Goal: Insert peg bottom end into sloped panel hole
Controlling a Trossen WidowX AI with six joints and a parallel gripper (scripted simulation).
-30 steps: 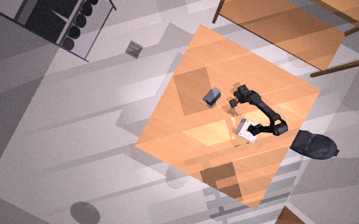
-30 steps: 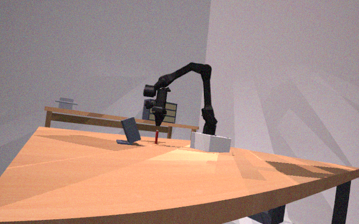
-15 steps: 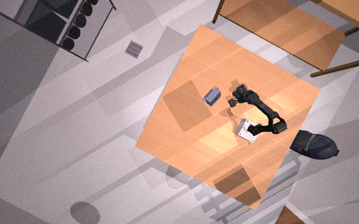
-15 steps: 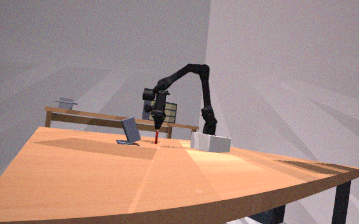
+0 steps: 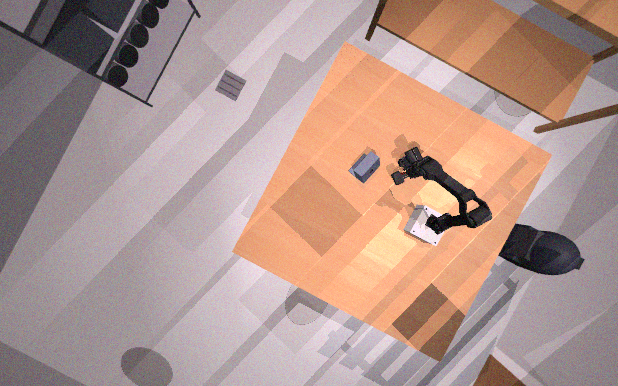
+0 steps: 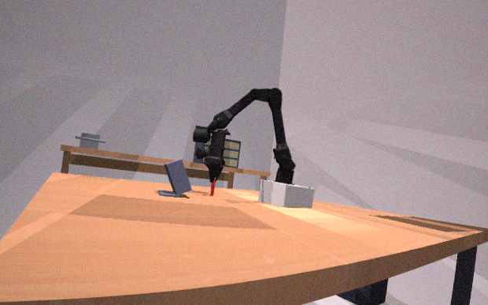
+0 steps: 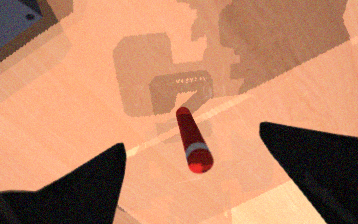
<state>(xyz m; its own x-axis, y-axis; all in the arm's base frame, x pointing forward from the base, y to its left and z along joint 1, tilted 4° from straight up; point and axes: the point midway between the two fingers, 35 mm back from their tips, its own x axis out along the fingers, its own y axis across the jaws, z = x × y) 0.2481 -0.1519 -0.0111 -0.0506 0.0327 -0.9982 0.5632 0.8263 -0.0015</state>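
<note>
My gripper tip is right at the red peg. The rest, counted from my gripper tip: sloped panel (180 mm ahead, 70 mm to the left, 10 mm above).
</note>
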